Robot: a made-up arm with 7 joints.
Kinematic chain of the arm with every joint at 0, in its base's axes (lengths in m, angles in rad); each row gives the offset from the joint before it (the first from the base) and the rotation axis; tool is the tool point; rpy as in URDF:
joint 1: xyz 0 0 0.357 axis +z
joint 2: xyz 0 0 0 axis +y
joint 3: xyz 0 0 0.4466 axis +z
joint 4: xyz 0.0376 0 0 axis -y
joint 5: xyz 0.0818 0 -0.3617 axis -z
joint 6: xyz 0 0 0 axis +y
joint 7: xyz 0.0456 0 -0.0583 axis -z
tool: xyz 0 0 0 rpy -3.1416 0 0
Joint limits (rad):
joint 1: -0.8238..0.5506
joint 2: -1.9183..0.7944
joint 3: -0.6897..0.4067
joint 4: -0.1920..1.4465
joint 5: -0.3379..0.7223
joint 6: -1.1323..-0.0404
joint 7: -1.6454..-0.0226
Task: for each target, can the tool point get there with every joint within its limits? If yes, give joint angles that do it. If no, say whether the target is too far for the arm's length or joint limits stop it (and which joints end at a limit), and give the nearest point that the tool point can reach.
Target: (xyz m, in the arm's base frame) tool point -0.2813 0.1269 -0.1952
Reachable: no: joint limits stop it (at a limit: joint 1, joint 2, joint 3, joint 5, joint 6) | nearest point 0.0670 0.1389 0.2696 | short by 0.581 m
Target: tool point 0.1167 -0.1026 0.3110
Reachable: yes | joints -0.4726 0.5656 -0.1194 -0.0665 0.3079 -0.4262 -0.5171
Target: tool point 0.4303 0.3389 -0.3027
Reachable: no: joint limits stop it (at a limit: joint 1, joint 2, joint 6) | nearest point 0.3548 0.2534 0.2157 | short by 0.531 m
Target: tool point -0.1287 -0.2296 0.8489
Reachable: yes | joints 0.3475 -1.2565 -0.4115 0.9469 -0.0692 -0.5313 -0.2152
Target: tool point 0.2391 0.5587 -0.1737
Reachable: no: joint limits stop it (at a limit: joint 1, joint 2, joint 3, joint 6) | nearest point 0.2681 0.3656 0.2439 | short by 0.461 m
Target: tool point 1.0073 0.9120 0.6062
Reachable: no: too far | nearest point 0.5143 0.4656 0.4842 | short by 0.676 m
